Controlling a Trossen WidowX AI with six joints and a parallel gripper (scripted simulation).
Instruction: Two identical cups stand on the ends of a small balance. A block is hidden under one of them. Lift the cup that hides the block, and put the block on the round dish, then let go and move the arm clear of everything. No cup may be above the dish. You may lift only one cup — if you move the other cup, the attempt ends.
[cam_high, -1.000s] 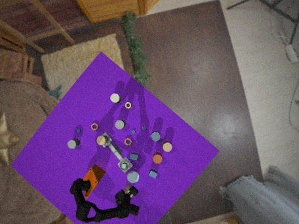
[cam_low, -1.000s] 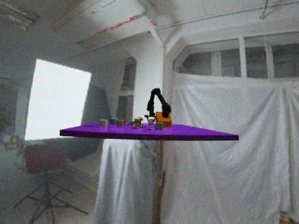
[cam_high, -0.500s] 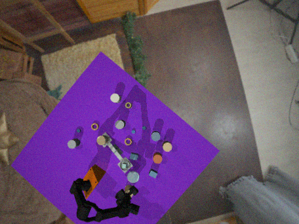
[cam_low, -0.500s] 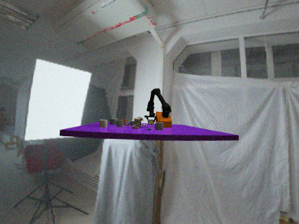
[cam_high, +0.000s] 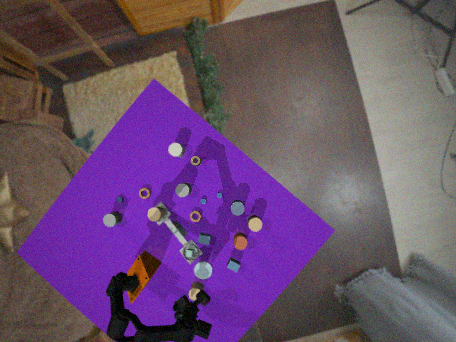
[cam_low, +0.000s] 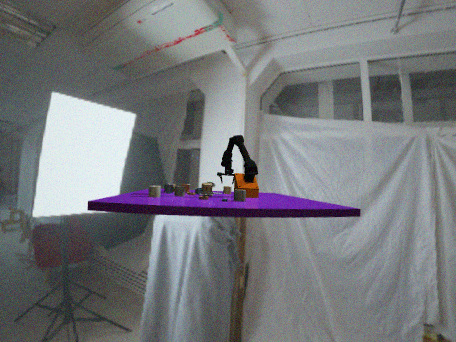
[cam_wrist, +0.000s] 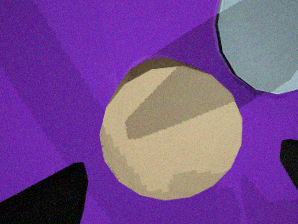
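My gripper tip is now 100 mm short of the pale round dish, 40 mm to the right of it and 80 mm above it. From my gripper tip the other things lie so: balance beam 200 mm ahead, 280 mm to the left, 40 mm below.
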